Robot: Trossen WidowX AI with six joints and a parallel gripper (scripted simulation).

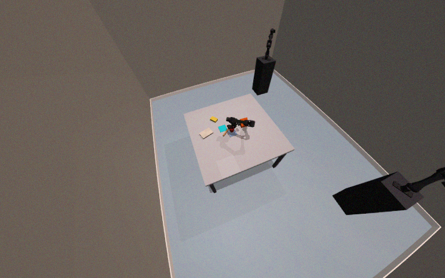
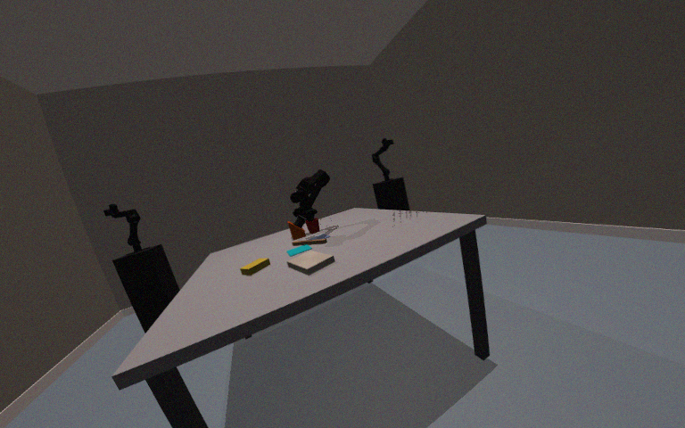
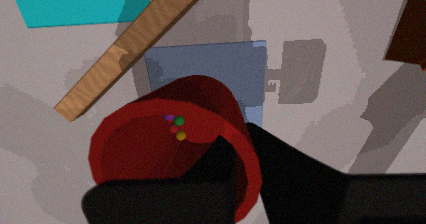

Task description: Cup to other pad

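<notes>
Right now the cyan pad is 130 mm ahead of my gripper tip, 120 mm to the right of it and 90 mm below it. Round my gripper tip: blue pad (90 mm below, 20 mm ahead, 10 mm to the left); red cup (30 mm ahead); wooden stick (80 mm below, 80 mm ahead, 60 mm to the right).
</notes>
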